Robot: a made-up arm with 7 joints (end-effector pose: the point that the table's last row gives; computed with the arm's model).
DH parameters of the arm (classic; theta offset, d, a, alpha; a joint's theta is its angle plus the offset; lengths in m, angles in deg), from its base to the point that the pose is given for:
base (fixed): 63.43 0 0.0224 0
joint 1: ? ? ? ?
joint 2: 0 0.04 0 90
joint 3: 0 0.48 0.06 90
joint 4: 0 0.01 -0.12 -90
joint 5: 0 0.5 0.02 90
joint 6: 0 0 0.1 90
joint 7: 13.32 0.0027 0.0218 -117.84
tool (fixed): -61.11 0.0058 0 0
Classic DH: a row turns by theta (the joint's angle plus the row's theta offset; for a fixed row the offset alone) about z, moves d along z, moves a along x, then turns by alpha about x.
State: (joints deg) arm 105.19 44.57 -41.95 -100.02 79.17 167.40 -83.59
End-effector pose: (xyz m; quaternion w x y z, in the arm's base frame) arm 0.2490 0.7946 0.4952 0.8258 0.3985 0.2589 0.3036
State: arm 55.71 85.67 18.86 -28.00 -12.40 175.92 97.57
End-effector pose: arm 0.5460 0.9288 0.3294 0.1527 0.8170 0.2763 -0.4825
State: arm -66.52 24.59 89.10 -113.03 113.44 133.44 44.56
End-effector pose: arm 0.7052 0.0809 0.6519 0.4892 -0.4661 -0.4524 0.5821
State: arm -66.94 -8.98 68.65 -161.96 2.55 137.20 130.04
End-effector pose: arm 0.4398 0.0010 0.4068 0.1081 -0.2324 0.4261 0.8676
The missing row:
joint 1: -63.43 0.38 0.03 -90
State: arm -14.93 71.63 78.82 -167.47 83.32 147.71 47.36
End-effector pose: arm 0.1216 0.3046 0.2387 0.0409 -0.1703 0.3765 -0.9097
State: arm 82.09 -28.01 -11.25 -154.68 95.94 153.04 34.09
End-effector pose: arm 0.1734 0.3333 0.5661 0.0993 0.5442 0.4377 -0.7088
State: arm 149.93 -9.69 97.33 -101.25 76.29 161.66 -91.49
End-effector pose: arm -0.2762 -0.5784 0.9059 0.4705 0.2255 -0.5684 -0.6361
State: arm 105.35 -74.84 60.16 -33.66 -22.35 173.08 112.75
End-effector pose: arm 0.0549 -0.9179 0.7342 0.4694 -0.1176 -0.7839 -0.3890
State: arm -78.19 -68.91 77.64 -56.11 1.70 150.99 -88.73
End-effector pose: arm 0.2726 0.9225 0.7976 0.7638 -0.4855 -0.2404 0.3509
